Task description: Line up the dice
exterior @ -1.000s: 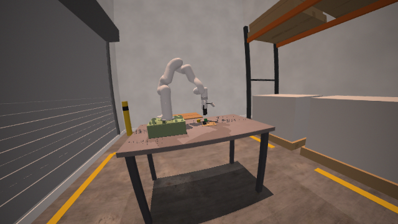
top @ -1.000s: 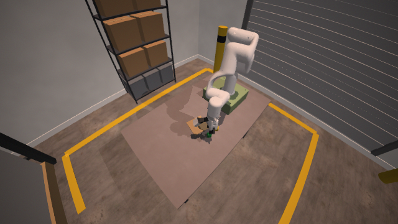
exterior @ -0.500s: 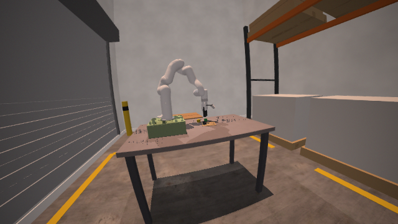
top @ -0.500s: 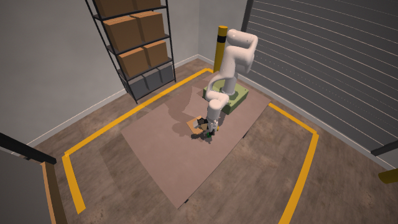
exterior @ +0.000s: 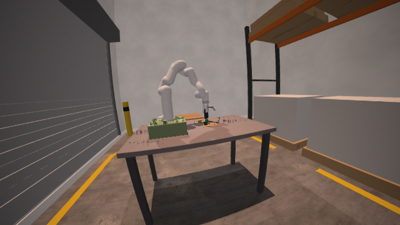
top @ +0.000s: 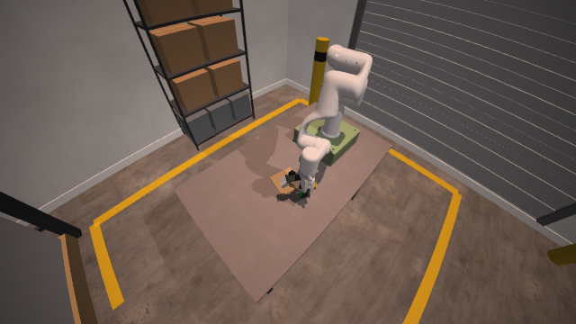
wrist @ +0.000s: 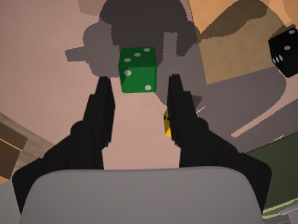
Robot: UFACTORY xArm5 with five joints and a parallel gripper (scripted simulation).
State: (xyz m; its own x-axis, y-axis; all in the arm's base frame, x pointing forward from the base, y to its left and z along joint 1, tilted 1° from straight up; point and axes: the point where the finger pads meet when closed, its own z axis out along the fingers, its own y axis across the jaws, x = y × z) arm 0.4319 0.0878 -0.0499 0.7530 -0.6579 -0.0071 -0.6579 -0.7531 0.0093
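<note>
The green die is 50 mm below my hand. Round my hand: orange mat (120 mm to the right, 60 mm below, 30 mm behind); then black die (120 mm to the right, 70 mm behind, 40 mm below); then yellow die (80 mm behind, 50 mm below, 10 mm to the left).
</note>
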